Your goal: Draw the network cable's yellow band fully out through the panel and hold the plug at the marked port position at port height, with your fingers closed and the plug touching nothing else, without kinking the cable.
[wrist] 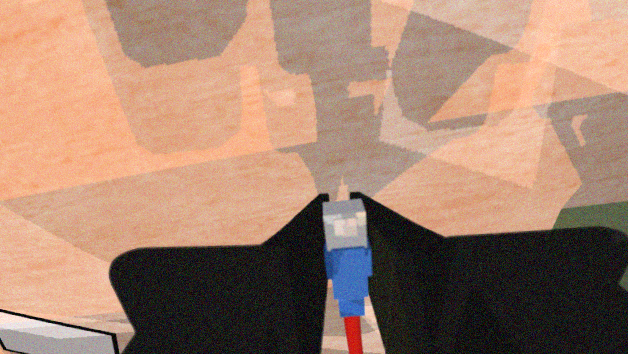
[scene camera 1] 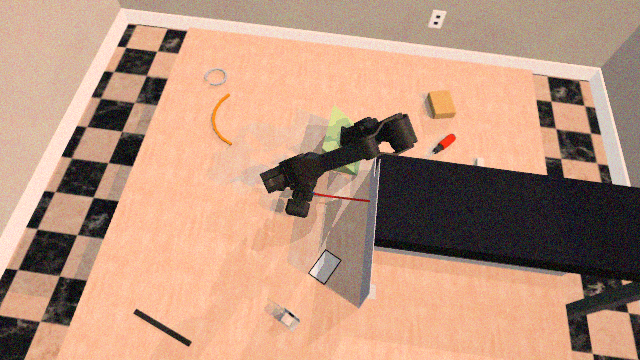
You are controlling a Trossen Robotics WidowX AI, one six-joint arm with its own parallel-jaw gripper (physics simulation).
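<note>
My gripper is shut on the plug, which has a clear tip and a blue boot. The plug sits between the two black fingers above the table. In the scene view the arm hides most of the gripper and plug. The red cable runs nearly straight from the plug to the upright grey panel, with no kink in the stretch that shows. No yellow band shows on the visible cable. A white rectangle with a black outline is at the panel's near part; I cannot tell whether it marks the port.
A black-topped box stands behind the panel. A green wedge-like object is beside the arm. An orange curved strip, a grey ring, a black bar, a small clear part, a red-handled tool and a tan block lie around.
</note>
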